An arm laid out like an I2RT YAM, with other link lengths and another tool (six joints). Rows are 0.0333 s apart.
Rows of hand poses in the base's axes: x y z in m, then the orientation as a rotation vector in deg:
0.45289 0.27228 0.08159 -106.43 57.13 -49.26
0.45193 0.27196 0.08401 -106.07 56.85 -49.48
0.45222 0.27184 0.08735 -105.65 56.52 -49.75
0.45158 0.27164 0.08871 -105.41 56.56 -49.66
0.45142 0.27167 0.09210 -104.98 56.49 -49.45
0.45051 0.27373 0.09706 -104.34 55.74 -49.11
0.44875 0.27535 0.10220 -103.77 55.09 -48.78
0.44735 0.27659 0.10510 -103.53 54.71 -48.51
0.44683 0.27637 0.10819 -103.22 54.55 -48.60
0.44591 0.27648 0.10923 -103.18 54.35 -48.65
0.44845 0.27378 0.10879 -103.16 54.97 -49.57
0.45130 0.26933 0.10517 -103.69 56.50 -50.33
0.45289 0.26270 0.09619 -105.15 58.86 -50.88
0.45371 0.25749 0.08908 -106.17 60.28 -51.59
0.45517 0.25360 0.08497 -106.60 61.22 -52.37
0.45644 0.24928 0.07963 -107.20 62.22 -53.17
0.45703 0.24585 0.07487 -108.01 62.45 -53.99
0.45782 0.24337 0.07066 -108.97 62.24 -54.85
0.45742 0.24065 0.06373 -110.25 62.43 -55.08
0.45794 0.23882 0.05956 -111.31 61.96 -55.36
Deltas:
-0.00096 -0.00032 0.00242 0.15 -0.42 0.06
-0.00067 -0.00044 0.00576 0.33 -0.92 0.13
-0.00131 -0.00064 0.00712 0.56 -0.98 0.11
-0.00147 -0.00061 0.01051 1.00 -1.13 0.20
-0.00238 0.00145 0.01547 1.65 -1.64 0.80
-0.00414 0.00307 0.02061 2.24 -2.08 1.34
-0.00554 0.00431 0.02351 2.55 -2.25 1.70
-0.00606 0.00409 0.02660 2.74 -2.53 1.73
-0.00698 0.00420 0.02764 2.73 -2.66 1.85
-0.00444 0.00150 0.02720 2.29 -2.83 1.01
-0.00159 -0.00295 0.02358 1.54 -2.21 -0.34
0.00000 -0.00958 0.01460 0.20 -0.63 -2.06
0.00082 -0.01479 0.00749 -0.93 0.22 -3.23
0.00228 -0.01868 0.00338 -1.66 0.51 -4.16
0.00355 -0.02300 -0.00196 -2.52 0.91 -5.13
0.00414 -0.02643 -0.00672 -3.58 1.04 -5.53
0.00493 -0.02891 -0.01093 -4.77 1.04 -5.64
0.00453 -0.03163 -0.01786 -5.87 1.67 -5.72
0.00505 -0.03346 -0.02203 -6.84 1.87 -5.40

